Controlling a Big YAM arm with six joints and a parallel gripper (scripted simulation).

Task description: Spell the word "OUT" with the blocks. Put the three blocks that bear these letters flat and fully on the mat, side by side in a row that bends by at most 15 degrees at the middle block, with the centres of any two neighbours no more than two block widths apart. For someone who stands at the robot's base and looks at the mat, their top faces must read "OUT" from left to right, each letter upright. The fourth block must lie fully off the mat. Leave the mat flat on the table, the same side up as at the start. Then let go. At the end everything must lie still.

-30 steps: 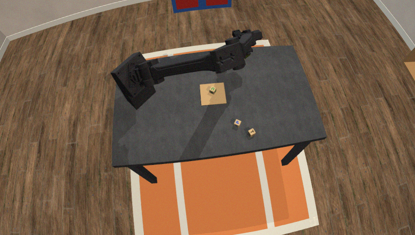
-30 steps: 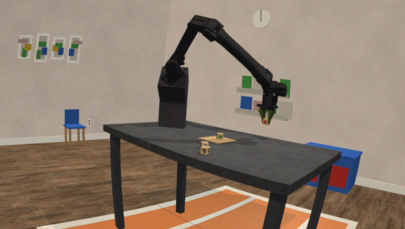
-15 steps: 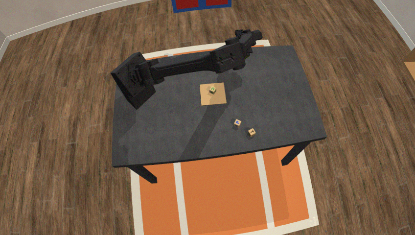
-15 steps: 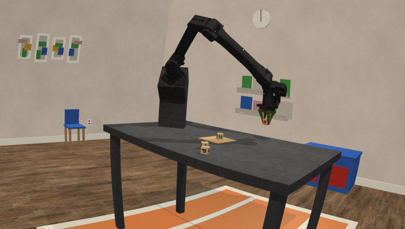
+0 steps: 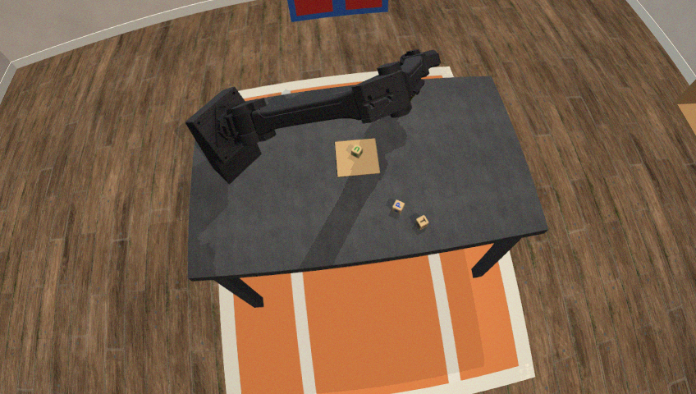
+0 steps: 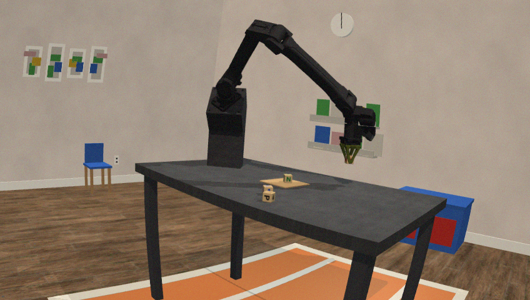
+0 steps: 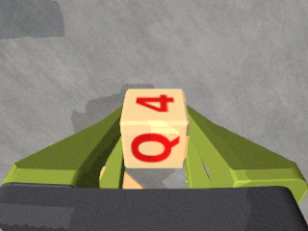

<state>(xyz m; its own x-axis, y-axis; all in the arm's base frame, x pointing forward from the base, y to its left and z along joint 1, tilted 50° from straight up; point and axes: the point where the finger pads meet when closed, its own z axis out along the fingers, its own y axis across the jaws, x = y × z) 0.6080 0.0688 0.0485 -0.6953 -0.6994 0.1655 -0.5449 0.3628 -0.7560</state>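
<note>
Right now the O block is right at my hand. Also, from my hand: green-lettered block 22 cm behind, 8 cm to the right, 9 cm below; then P block 19 cm behind, 32 cm to the right, 9 cm below; then tan mat 23 cm behind, 9 cm to the right, 11 cm below.
</note>
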